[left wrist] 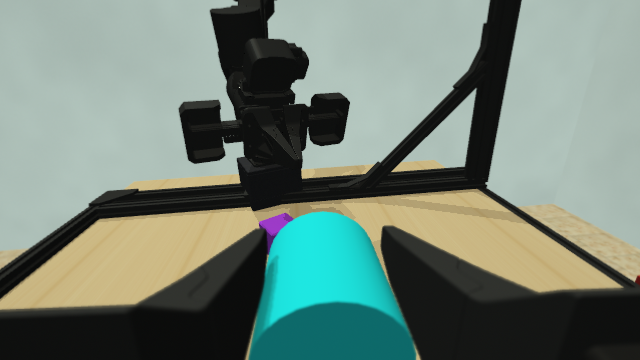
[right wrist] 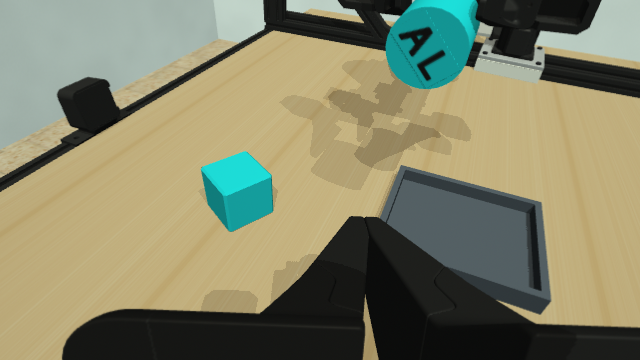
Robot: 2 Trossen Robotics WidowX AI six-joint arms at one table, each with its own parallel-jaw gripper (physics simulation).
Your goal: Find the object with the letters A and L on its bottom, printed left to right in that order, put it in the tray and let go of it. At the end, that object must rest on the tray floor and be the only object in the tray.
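Pixels of known places: left gripper, fingertip midpoint: (left wrist: 324,237) (right wrist: 437,4); right gripper, fingertip midpoint: (left wrist: 298,165) (right wrist: 362,230); left arm's base, link origin: (right wrist: 512,51).
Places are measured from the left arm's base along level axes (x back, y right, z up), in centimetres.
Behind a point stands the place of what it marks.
Note:
My left gripper (left wrist: 324,237) @[y 6.5, x -47.0, z 15.7 cm] is shut on a cyan cylinder (left wrist: 327,265) @[y 6.5, x -44.8, z 16.2 cm] (right wrist: 430,47) @[y 6.0, x -48.6, z 13.8 cm], held above the table. Its end face, turned to the right wrist camera, shows black letters A and L, reading A then L along a downward slant. My right gripper (right wrist: 362,230) @[y 4.4, x -63.5, z 13.1 cm] (left wrist: 298,165) @[y 4.4, x -63.5, z 13.1 cm] is shut and empty, with its tips in front of the tray's near left side in its own view. The dark grey tray (right wrist: 465,225) @[y 0.1, x -44.2, z -2.2 cm] shows its empty visible floor; the right finger hides its near left corner. The cylinder is apart from the tray, farther back in the right wrist view.
A cyan cube (right wrist: 237,190) @[y 17.5, x -53.6, z 1.6 cm] stands on the table left of the tray. A purple block (left wrist: 275,224) @[y -0.1, x -72.2, z 1.7 cm] shows partly behind the cylinder in the left wrist view. A black frame rail (left wrist: 175,198) @[y -21.1, x -87.5, z -0.7 cm] edges the table, with an upright post (left wrist: 492,95) @[y 37.4, x -90.4, z 15.2 cm] and a diagonal brace.

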